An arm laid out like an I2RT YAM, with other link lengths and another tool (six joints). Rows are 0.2 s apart.
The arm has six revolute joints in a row. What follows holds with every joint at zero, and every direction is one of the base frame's.
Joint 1 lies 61.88 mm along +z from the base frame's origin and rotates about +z.
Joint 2 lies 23 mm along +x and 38.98 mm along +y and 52.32 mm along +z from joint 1 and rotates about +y.
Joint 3 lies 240.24 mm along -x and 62.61 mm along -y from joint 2 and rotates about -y.
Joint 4 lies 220.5 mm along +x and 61.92 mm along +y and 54 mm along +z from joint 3 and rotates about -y.
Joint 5 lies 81.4 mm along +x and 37.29 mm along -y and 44.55 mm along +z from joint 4 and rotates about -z.
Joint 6 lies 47.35 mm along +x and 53.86 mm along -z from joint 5 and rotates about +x.
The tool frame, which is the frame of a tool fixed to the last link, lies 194 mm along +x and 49 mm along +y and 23 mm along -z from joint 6; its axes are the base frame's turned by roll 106.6, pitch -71.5 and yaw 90 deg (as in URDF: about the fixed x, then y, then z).
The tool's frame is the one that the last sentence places.
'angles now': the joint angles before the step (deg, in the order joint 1, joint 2, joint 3, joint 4, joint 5, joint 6). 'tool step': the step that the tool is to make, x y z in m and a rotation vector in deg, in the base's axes. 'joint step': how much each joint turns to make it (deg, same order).
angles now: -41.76, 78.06, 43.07, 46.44, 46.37, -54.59
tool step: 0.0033, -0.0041, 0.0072, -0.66, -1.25, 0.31
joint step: -0.41, 0.80, 1.32, 0.34, -0.63, 0.70
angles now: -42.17, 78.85, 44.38, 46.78, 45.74, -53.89
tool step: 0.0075, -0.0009, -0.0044, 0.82, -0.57, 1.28
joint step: -0.01, 0.54, 0.64, -1.46, -1.06, 1.75
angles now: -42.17, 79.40, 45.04, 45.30, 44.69, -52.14
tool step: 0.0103, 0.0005, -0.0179, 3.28, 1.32, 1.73
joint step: 0.19, 0.59, 1.50, -5.78, -1.29, 2.45
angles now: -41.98, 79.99, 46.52, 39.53, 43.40, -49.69
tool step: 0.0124, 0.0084, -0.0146, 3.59, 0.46, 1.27
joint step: 1.78, 0.00, 2.11, -7.08, 0.66, 3.28
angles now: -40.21, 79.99, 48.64, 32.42, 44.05, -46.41
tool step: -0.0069, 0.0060, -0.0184, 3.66, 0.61, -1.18
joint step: 0.33, -0.90, 0.50, -6.66, 1.44, 3.45
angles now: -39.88, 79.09, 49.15, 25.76, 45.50, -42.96
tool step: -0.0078, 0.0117, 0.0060, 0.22, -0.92, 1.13
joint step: -0.10, -4.93, -2.01, -3.02, -1.28, 0.94
